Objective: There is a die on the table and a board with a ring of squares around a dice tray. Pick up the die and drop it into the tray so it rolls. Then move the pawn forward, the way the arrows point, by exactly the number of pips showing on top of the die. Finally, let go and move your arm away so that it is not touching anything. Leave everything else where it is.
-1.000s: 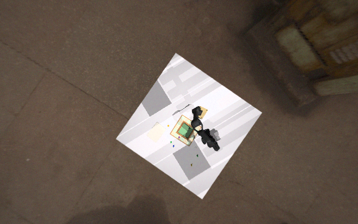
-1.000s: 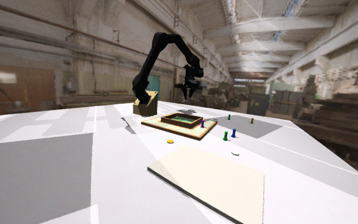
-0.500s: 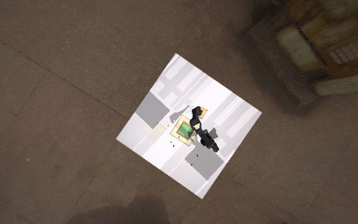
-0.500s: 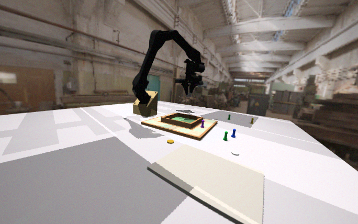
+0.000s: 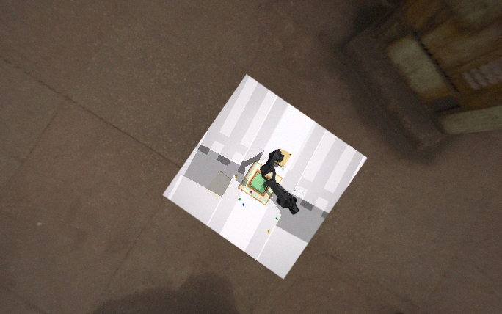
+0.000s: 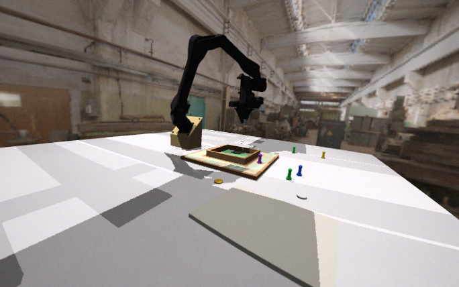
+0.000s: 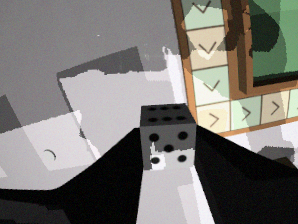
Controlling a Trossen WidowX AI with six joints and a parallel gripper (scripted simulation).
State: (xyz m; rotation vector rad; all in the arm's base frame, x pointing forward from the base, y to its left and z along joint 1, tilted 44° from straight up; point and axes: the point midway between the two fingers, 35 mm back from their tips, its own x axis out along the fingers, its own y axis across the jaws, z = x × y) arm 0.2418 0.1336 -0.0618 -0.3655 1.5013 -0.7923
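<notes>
Now: gripper tip 14 cm short of the purple pawn, 21 cm to the left of it and 10 cm above it. From my gripper tip the other things lie so: die (right at my gripper tip); then green dice tray (3 cm ahead, 18 cm to the right, 12 cm below); then blue pawn (27 cm ahead, 23 cm to the right, 12 cm below).
</notes>
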